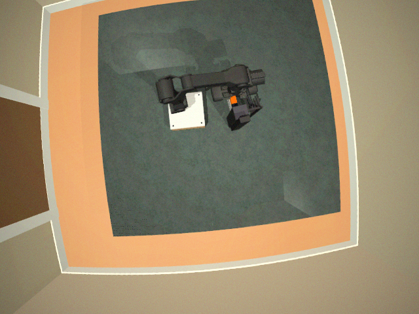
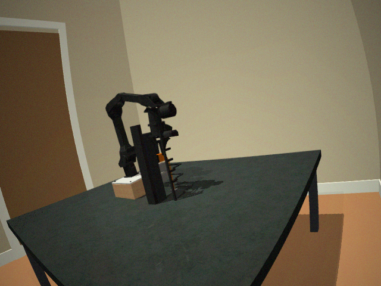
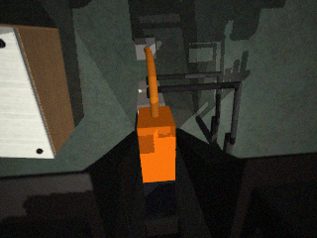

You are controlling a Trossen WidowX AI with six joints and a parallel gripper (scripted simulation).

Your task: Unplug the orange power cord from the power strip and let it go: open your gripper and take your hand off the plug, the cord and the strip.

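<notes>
My gripper tip is now 3 cm to the left of the orange plug and 1 cm short of it. Also, from my gripper tip: dark upright block (13 cm to the right, 1 cm below, 1 cm ahead).
</notes>
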